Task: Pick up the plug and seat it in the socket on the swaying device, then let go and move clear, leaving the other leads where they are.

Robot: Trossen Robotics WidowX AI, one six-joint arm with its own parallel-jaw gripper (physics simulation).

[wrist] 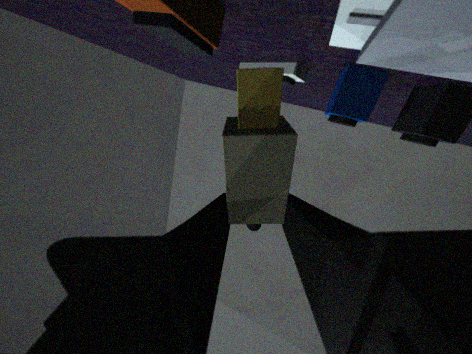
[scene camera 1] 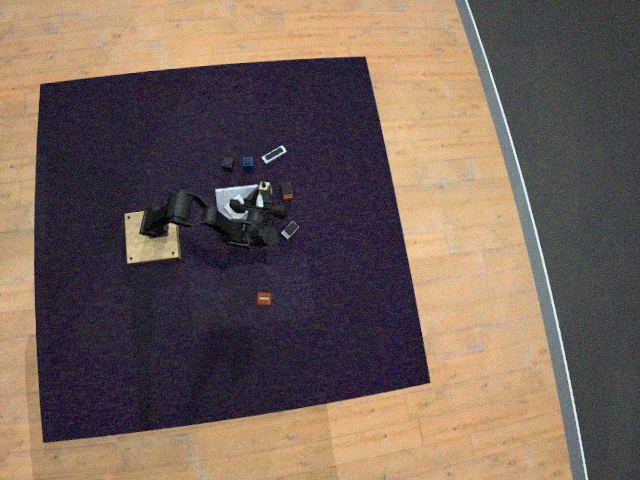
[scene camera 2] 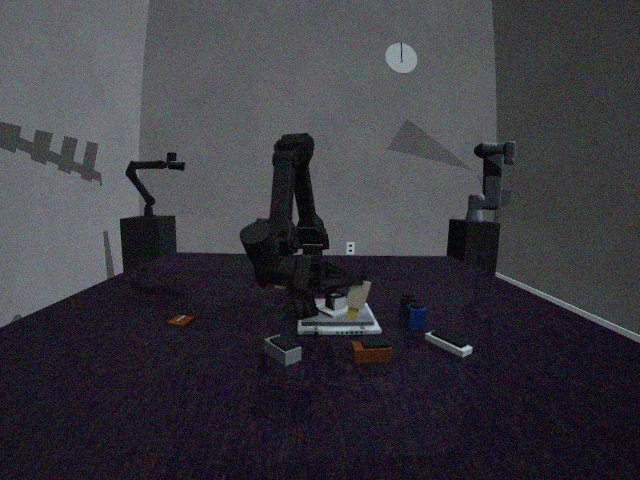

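My gripper [wrist: 254, 198] [scene camera 1: 262, 194] is shut on the plug [wrist: 259, 167] [scene camera 1: 263, 186] [scene camera 2: 359, 295], a cream block with a yellow tip [wrist: 260, 95] [scene camera 2: 352, 312]. In the side scene view the plug hangs tilted, tip down, just above the right part of the flat grey-white device [scene camera 2: 341, 325] [scene camera 1: 227, 196]. A small white block with a dark top [scene camera 2: 334, 299] stands on the device just left of the plug. In the wrist view the device [wrist: 419, 41] fills the upper right corner, off to the side of the plug's tip.
Other leads lie around the device: an orange one [scene camera 1: 287, 190] [scene camera 2: 371, 353] [wrist: 179, 22], a blue one [scene camera 1: 248, 163] [scene camera 2: 415, 316] [wrist: 356, 93], a black one [scene camera 1: 227, 163] [wrist: 430, 110], a long white one [scene camera 1: 273, 153] [scene camera 2: 449, 343], a white one [scene camera 1: 290, 229] [scene camera 2: 282, 350], a small orange one [scene camera 1: 264, 298] [scene camera 2: 180, 320].
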